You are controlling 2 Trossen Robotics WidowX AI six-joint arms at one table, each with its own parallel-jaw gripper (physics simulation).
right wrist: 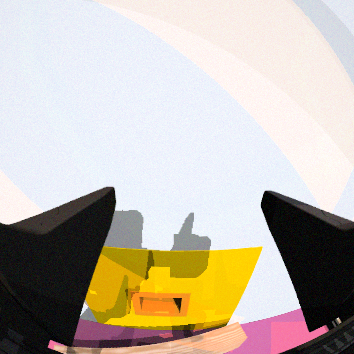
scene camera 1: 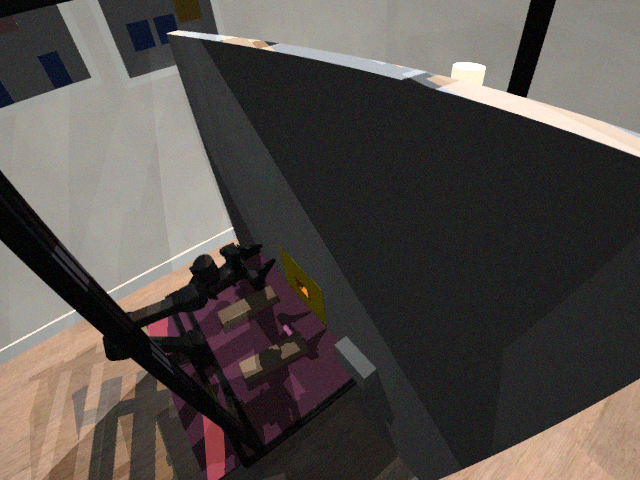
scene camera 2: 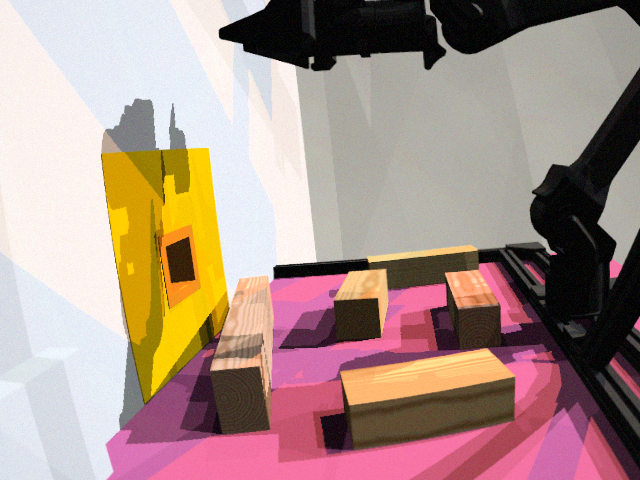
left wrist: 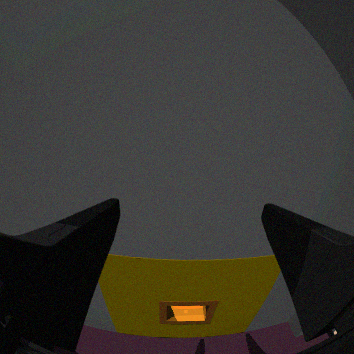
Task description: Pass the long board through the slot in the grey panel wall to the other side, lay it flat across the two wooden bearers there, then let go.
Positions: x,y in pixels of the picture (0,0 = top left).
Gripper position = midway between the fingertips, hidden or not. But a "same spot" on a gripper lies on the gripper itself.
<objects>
My left gripper shows in scene camera 1 and in the left wrist view; in the right wrist view it is hidden by a grey panel wall. My right gripper shows in the right wrist view (191,197) and in scene camera 2 (232,41); in scene camera 1 it is hidden by a grey panel wall, in the left wrist view it is hidden by a grey panel wall. The same spot on my left gripper: (scene camera 1: 246,252) is (left wrist: 60,281). The same spot on a grey panel wall: (left wrist: 194,122) is (scene camera 1: 289,230).
</objects>
